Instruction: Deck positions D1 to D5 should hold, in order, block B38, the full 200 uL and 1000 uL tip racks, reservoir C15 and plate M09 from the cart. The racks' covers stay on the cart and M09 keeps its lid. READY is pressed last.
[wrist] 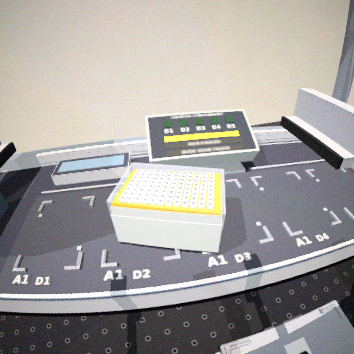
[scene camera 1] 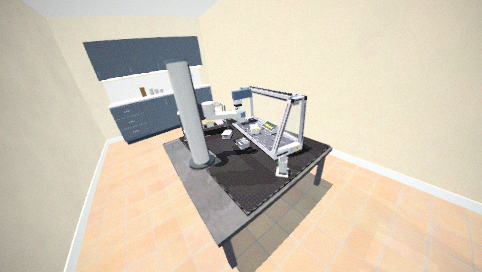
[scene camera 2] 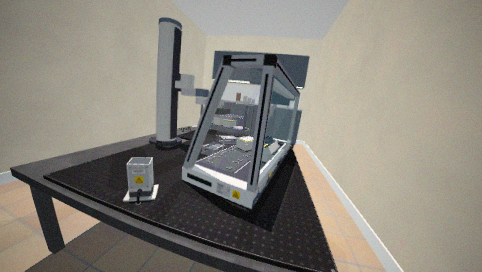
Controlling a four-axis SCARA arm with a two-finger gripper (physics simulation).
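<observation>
A white tip rack with a yellow-edged top full of tips (wrist: 167, 220) (scene camera 1: 255, 129) (scene camera 2: 244, 143) stands on the deck (wrist: 50, 235), across the D2 and D3 positions. A clear outline around its top looks like a cover. My gripper (wrist: 146, 111) is open, with its fingers wide apart at the left and right edges of the wrist view and nothing between them; the rack is ahead of and below it. D1 and D4 show bare corner brackets. A dark blue thing (wrist: 3, 200) shows in part at the left edge. I cannot make out the reservoir or plate M09.
A status panel (wrist: 202, 134) with dark green D1 to D5 squares and a yellow bar stands behind the rack. A light-blue-topped box (wrist: 92, 166) is left of it. Grey-white boxes (scene camera 1: 242, 144) (wrist: 300, 327) lie before the deck. A frame surrounds it. A white device (scene camera 1: 282, 166) (scene camera 2: 140, 175) stands near the table's edge.
</observation>
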